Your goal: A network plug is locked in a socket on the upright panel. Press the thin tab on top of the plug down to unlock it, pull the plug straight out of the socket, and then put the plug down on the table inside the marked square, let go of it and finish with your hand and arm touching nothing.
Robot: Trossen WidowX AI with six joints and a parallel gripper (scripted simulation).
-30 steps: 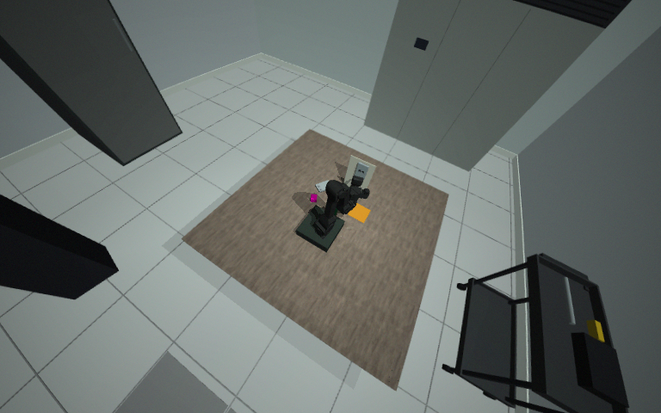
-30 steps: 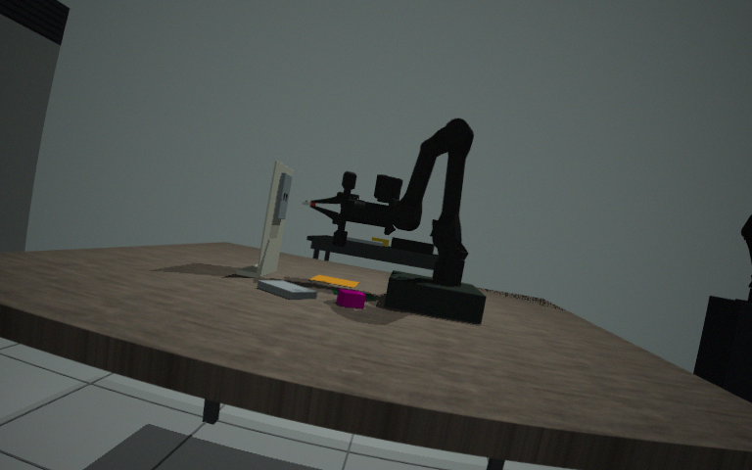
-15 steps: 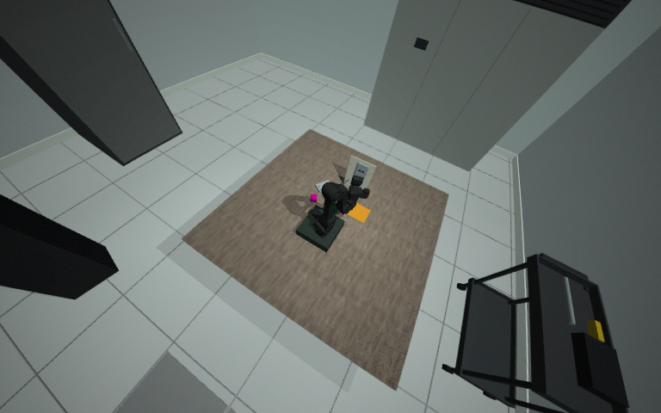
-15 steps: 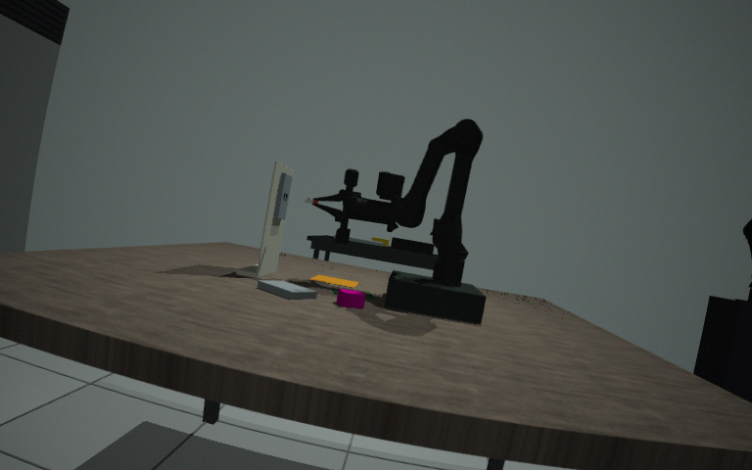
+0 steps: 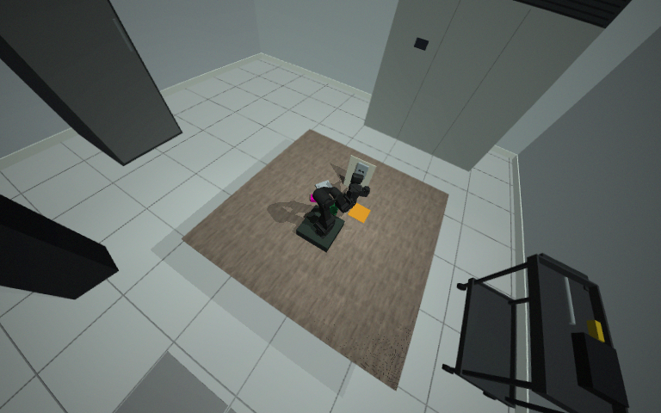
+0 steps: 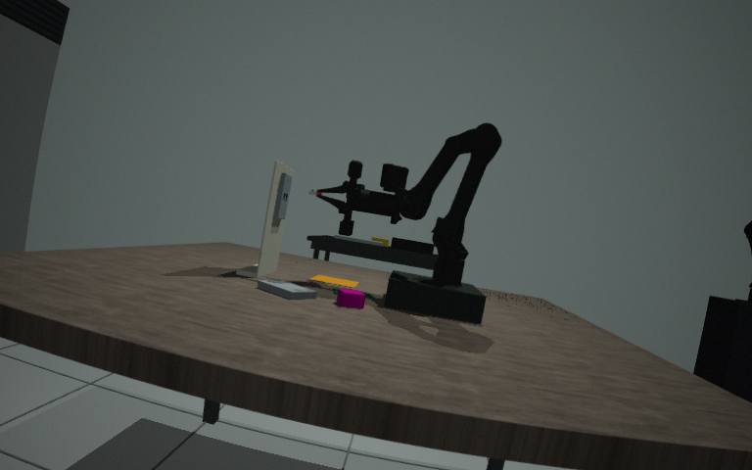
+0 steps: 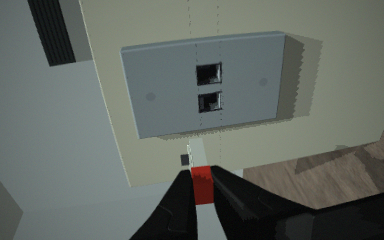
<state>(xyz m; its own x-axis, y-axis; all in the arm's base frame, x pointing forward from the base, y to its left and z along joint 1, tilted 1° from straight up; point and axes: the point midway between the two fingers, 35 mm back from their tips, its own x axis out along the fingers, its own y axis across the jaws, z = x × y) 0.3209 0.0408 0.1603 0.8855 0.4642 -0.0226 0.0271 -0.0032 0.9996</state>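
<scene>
My gripper tip is now 4 cm past the orange marked square, 12 cm to the left of it and 22 cm above it. From my gripper tip the other things lie so: network plug: 1 cm ahead; green piece: 15 cm behind, 3 cm to the left, 22 cm below; upright panel: 9 cm ahead, 2 cm to the left, 10 cm below.
</scene>
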